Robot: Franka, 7 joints.
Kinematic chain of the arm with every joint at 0, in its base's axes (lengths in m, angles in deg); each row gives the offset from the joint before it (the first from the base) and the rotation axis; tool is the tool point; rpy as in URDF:
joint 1: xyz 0 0 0.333 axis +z
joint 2: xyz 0 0 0 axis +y
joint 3: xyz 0 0 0.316 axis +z
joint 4: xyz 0.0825 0 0 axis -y
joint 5: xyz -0.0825 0 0.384 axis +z
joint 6: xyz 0 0 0 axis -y
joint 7: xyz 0.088 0 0 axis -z
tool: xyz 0 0 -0.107 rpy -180 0 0
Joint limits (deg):
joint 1: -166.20..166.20
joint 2: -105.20..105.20
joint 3: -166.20..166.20
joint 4: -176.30..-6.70
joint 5: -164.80..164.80
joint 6: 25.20..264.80
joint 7: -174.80..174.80
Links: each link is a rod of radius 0.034 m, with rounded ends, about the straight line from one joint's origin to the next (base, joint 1, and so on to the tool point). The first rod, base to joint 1, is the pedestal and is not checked.
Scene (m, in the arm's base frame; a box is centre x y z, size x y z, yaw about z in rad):
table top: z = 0
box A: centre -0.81 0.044 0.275 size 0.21 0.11 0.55 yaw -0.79
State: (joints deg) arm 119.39 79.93 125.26 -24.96 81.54 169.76 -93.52
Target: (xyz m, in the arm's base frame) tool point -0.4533 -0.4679 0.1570
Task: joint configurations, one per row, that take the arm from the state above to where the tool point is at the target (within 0.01 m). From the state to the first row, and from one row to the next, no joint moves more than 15 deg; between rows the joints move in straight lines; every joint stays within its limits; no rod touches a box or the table.
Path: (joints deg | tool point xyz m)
1: 131.09 77.00 126.70 -25.92 74.31 173.23 -96.32 | -0.6682 0.4459 0.5809
2: 142.79 74.06 128.14 -26.87 67.07 176.70 -99.12 | -0.7310 0.2947 0.6201
3: 154.50 71.13 129.59 -27.83 59.84 180.17 -101.91 | -0.7583 0.1375 0.6593
4: 166.20 68.19 131.03 -28.79 52.61 183.64 -104.71 | -0.7503 -0.0168 0.6987
5: 166.07 75.59 123.14 -41.70 61.57 184.51 -102.47 | -0.7665 -0.1237 0.6176
6: 165.95 83.00 115.26 -54.61 70.53 185.37 -100.24 | -0.7521 -0.2336 0.5076
7: 165.82 90.40 107.37 -67.53 79.50 186.24 -98.00 | -0.6963 -0.3348 0.3817
8: 165.70 97.80 99.49 -80.44 88.46 187.11 -95.76 | -0.5950 -0.4161 0.2580
9: 165.57 105.20 91.61 -93.35 97.42 187.98 -93.52 | -0.4533 -0.4679 0.1570

